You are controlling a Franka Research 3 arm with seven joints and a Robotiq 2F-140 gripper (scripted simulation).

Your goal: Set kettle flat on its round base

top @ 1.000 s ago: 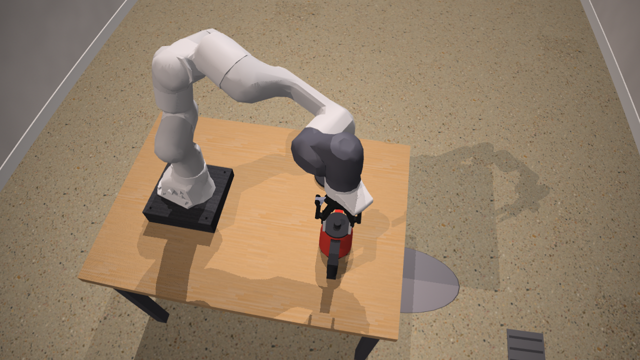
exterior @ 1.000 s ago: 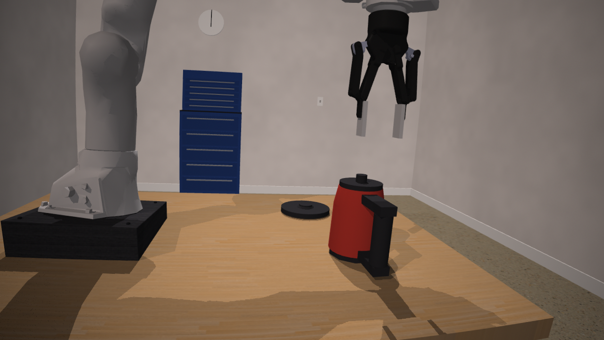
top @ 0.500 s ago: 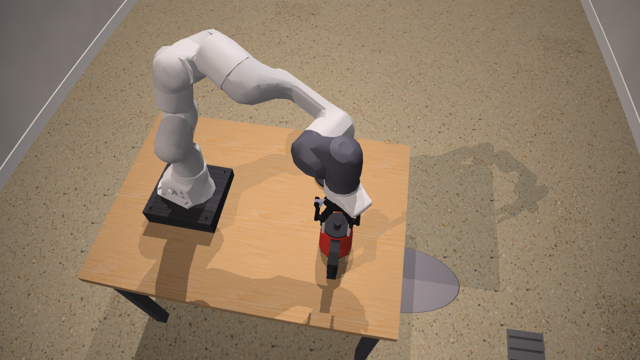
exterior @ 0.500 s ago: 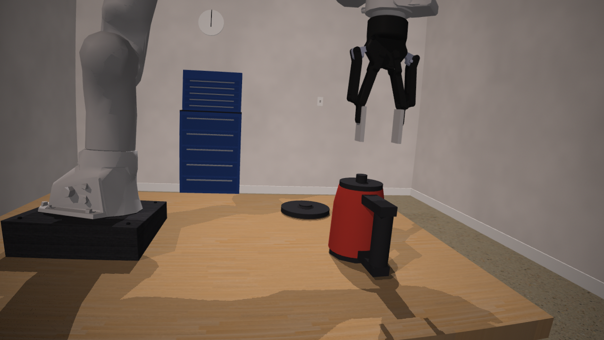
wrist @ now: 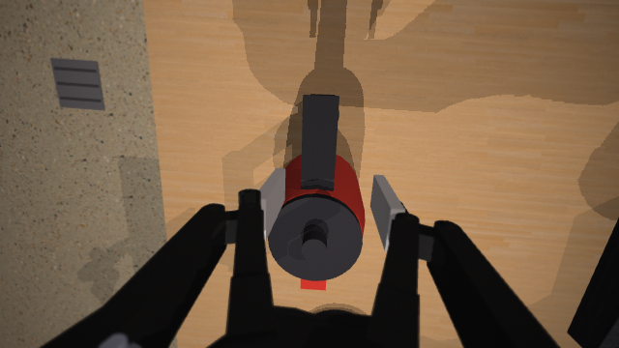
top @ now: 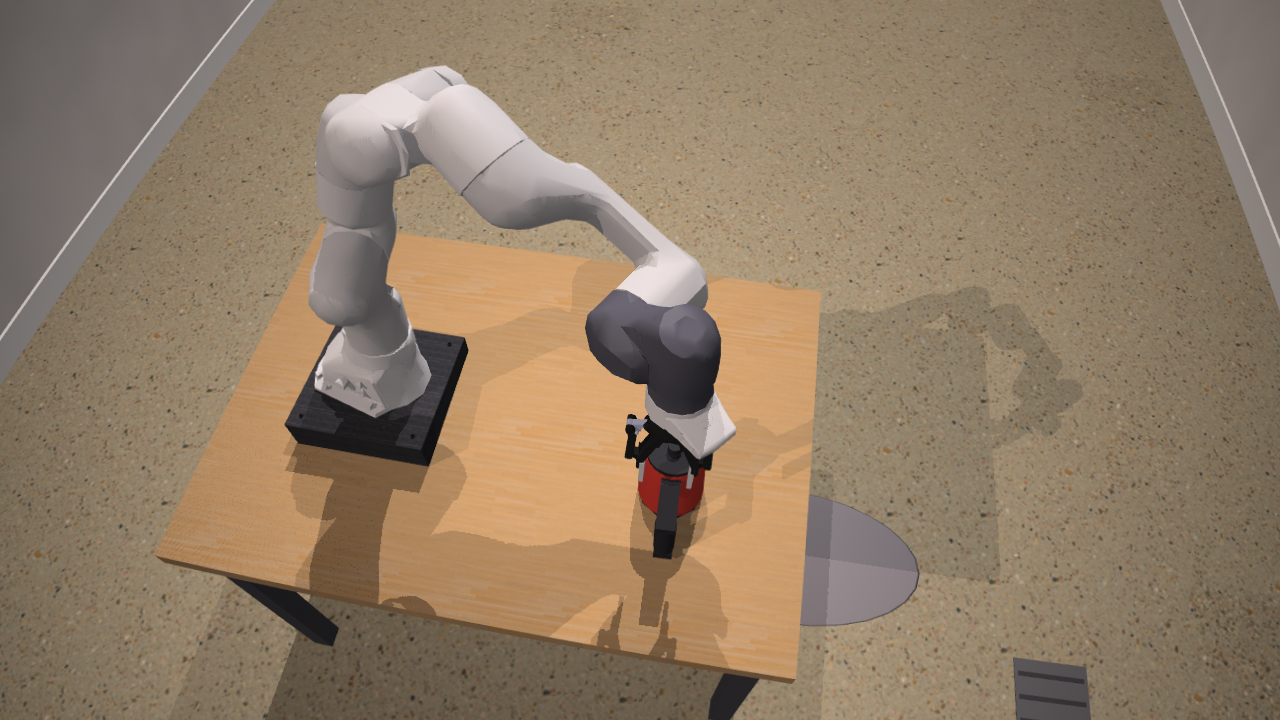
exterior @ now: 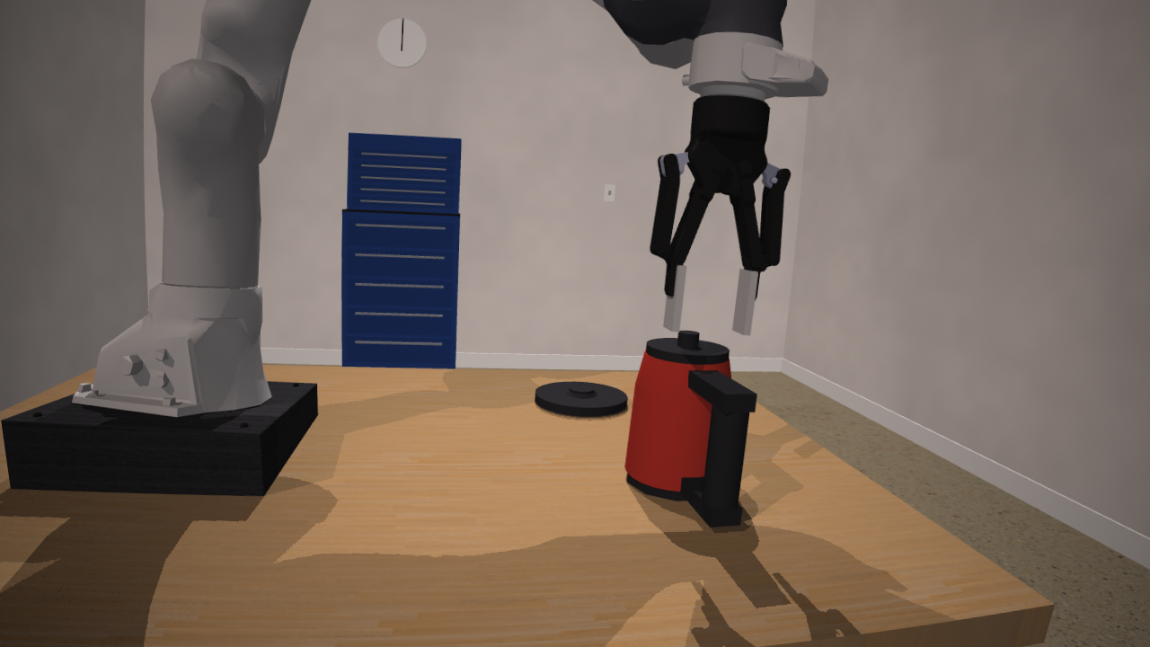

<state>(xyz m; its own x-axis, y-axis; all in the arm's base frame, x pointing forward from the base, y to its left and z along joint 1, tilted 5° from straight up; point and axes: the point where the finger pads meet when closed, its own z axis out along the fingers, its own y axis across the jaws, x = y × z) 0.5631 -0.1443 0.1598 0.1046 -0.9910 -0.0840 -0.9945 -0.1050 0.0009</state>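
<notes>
My gripper is now 30 mm to the right of the kettle and 130 mm above it. The rest, counted from my hand: round black base: 80 mm behind, 370 mm to the left, 210 mm below.
</notes>
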